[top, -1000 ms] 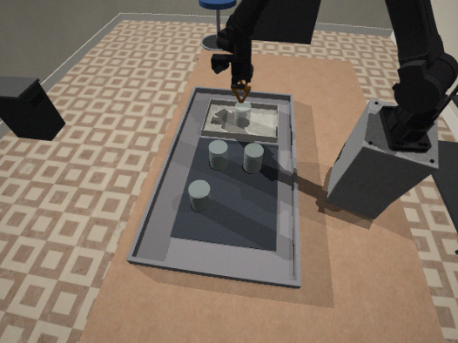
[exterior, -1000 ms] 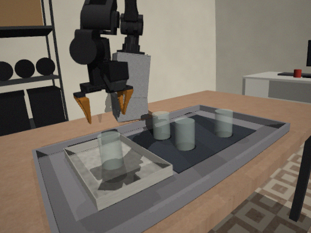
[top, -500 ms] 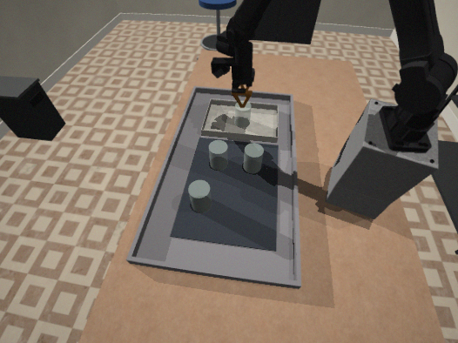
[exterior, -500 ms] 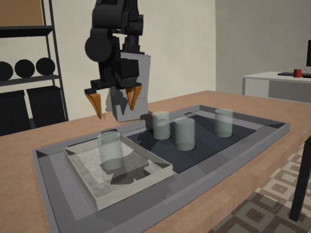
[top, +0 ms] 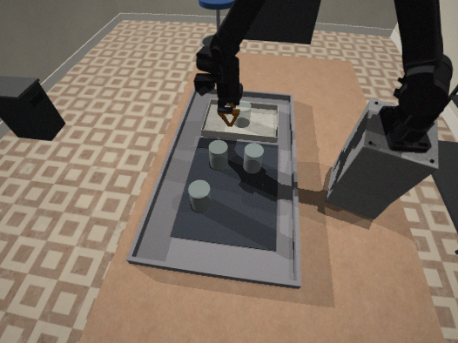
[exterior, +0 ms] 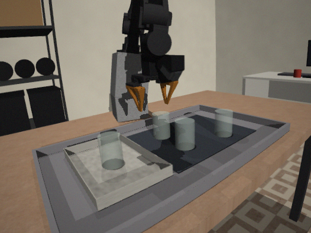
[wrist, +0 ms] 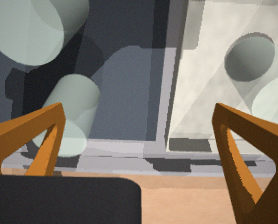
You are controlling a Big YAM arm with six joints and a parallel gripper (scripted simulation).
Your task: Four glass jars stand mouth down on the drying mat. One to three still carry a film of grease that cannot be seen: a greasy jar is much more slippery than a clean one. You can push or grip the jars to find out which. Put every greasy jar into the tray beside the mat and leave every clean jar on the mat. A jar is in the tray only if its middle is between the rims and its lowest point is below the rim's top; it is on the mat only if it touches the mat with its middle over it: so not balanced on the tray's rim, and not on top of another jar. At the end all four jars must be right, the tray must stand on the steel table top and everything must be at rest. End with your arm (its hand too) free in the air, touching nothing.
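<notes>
Now: hand 20 mm past the dark drying mat, 180 mm to the right of it and 150 mm above it. Also, from my hand: pale tray 30 mm behind, 140 mm to the right, 150 mm below; then rimmed steel table top 10 mm behind, 70 mm to the left, 160 mm below.
</notes>
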